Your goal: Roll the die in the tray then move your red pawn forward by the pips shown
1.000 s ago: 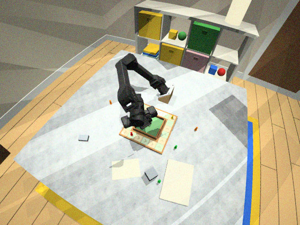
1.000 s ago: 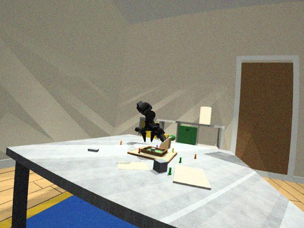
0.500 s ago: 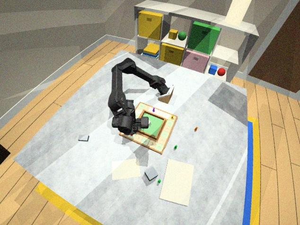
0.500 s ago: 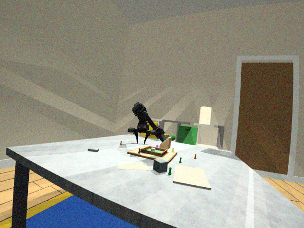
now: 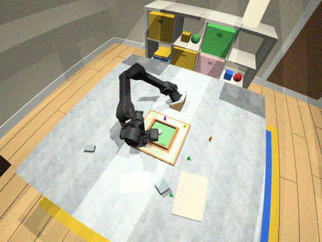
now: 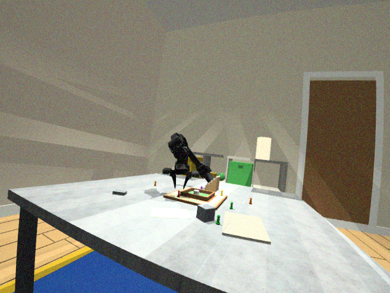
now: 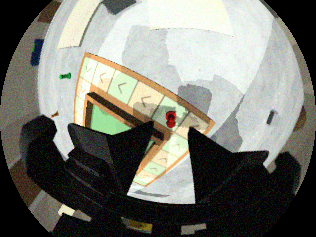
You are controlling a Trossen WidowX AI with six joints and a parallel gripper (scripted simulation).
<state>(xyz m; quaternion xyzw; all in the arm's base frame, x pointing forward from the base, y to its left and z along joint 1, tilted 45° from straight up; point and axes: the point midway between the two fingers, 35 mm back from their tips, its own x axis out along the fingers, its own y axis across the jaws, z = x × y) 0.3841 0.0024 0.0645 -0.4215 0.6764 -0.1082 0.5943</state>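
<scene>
Right now the red pawn is 3 cm below my gripper tip. Round my gripper tip: green tray (12 cm behind, 6 cm to the left, 5 cm below); yellow pawn (23 cm behind, 17 cm to the left, 3 cm below); white die (12 cm behind, 5 cm to the left, 3 cm below).
</scene>
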